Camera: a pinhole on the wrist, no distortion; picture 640 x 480 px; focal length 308.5 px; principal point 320.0 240.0 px. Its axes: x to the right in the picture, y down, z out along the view. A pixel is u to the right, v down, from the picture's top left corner.
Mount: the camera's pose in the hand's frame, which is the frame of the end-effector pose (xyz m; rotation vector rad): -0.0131 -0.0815 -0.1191 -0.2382 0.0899 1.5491
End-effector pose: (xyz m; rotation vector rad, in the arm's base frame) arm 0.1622 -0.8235 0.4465 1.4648 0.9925 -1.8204
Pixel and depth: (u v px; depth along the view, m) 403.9 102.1 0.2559
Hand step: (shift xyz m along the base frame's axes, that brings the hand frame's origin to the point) -0.0523 -0.1272 -0.0697
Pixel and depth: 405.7 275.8 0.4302
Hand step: -0.0201 -0.2953 0.1051
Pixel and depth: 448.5 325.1 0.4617
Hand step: 0.0564 -0.3452 0.1681
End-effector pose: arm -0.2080 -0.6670 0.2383 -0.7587 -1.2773 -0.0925
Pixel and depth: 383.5 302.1 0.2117
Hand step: -0.0823 0.0201 -0.0616
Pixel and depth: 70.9 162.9 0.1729
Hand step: -0.1490 -0.0887 0.1001
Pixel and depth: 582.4 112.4 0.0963
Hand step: 0.0466 -0.0007 0.0056
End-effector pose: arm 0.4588 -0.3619 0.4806 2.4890 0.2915 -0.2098
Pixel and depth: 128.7 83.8 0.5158
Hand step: 0.0720 -0.0269 -0.5819
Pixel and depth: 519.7 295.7 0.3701
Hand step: -0.0601 -0.3088 0.0053
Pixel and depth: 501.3 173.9 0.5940
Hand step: 0.1304 -0.5290 -0.1172
